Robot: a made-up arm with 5 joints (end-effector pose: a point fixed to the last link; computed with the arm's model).
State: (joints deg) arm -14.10 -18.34 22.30 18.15 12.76
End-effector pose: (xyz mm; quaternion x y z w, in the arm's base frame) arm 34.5 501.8 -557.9 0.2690 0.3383 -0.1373 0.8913
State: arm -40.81 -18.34 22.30 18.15 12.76
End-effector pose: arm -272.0 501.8 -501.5 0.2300 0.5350 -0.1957 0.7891
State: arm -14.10 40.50 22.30 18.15 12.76
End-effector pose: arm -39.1 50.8 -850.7 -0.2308 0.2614 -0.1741 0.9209
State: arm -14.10 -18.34 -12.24 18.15 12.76
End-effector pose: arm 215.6 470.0 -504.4 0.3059 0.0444 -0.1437 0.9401
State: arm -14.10 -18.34 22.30 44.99 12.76
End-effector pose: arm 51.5 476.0 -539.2 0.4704 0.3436 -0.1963 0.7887
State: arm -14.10 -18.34 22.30 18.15 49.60
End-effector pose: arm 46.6 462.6 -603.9 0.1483 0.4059 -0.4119 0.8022
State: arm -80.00 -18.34 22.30 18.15 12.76
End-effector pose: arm -600.8 501.8 -190.8 0.1510 0.7686 -0.2615 0.5639
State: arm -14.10 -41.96 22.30 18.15 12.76
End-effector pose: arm 87.7 560.2 -346.1 0.4571 0.3449 -0.1117 0.8122
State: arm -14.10 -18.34 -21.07 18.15 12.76
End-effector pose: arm 253.4 457.4 -474.8 0.3110 -0.0325 -0.1433 0.9390
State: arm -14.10 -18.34 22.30 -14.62 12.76
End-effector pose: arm 8.8 513.9 -591.5 0.0043 0.3068 -0.0554 0.9502
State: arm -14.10 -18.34 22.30 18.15 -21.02
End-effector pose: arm -1.7 514.2 -516.1 0.3556 0.2455 0.1276 0.8927
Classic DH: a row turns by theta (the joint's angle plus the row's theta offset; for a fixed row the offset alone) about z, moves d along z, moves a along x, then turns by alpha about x. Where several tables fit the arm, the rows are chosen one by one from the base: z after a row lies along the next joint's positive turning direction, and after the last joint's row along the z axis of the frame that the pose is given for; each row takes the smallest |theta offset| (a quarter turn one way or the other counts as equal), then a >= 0, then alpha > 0; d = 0 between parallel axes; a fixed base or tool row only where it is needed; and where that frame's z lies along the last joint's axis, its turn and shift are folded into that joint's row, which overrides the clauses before.
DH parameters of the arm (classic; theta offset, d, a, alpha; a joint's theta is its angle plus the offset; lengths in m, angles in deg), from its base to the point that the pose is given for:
base (fixed): 0 0.1157 0 90
joint 1: -90 -0.0087 0.396 90
joint 2: 0 -0.1161 0.0793 90
joint 3: 0 0.3147 0.2786 90
joint 4: 90 0.1301 0.0039 90
joint 5: 28.01 0 0.0975 180
tool (fixed): -61.99 -0.0037 0 0

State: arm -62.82 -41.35 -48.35 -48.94 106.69
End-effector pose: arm -57.6 266.9 -388.5 -0.3039 -0.0267 -0.8732 0.3802
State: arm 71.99 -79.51 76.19 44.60 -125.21
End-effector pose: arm 68.8 242.6 -69.4 -0.4391 0.2835 -0.8289 0.1993
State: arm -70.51 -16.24 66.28 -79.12 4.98
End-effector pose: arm -690.6 432.8 22.9 -0.1542 0.7069 0.5655 0.3959
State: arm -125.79 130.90 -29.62 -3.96 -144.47
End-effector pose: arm -500.3 -399.0 117.1 -0.2030 -0.2784 -0.5321 0.7734
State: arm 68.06 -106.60 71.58 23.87 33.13
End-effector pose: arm -76.1 256.1 77.6 0.3283 0.2788 0.5518 0.7142
